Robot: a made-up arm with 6 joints.
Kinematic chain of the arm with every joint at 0, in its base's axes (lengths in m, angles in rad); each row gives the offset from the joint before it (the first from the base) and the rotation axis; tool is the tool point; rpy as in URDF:
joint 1: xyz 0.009 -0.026 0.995 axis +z
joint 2: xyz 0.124 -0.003 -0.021 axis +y
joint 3: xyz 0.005 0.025 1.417 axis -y
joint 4: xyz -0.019 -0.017 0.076 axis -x
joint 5: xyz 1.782 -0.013 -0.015 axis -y
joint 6: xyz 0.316 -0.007 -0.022 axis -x
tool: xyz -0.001 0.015 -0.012 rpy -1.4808 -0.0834 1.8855
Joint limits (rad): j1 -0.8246..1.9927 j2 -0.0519..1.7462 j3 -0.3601..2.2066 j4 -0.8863..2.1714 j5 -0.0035..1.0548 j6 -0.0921..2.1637
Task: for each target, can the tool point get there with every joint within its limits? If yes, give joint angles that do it. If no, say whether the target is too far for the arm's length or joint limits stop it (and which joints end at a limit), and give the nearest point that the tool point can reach.
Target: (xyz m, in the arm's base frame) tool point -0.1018 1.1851 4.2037
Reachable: yes | joints 1.5363 0.1703 1.2167 0.9607 0.8186 0.4481
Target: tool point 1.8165 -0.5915 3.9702
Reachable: yes | joints -0.3331 0.6304 1.6872 1.2647 0.3494 0.3108
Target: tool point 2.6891 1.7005 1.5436
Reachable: yes | joints 0.5053 0.8863 0.6463 1.3493 0.9577 1.3311
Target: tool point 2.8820 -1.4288 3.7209
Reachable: no: too far | nearest point 2.4656 -1.2255 3.3067 | short by 0.621 m
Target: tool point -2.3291 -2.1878 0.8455
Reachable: no: joint limits stop it (at a limit: joint 2, joint 3, joint 5, joint 6) | nearest point -1.0396 -0.9956 3.6845 | short by 3.338 m
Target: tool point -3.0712 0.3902 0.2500
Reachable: no: joint limits stop it (at a limit: joint 1, joint 3, joint 5, joint 6) | nearest point -1.0114 1.6313 0.1122 | short by 2.409 m
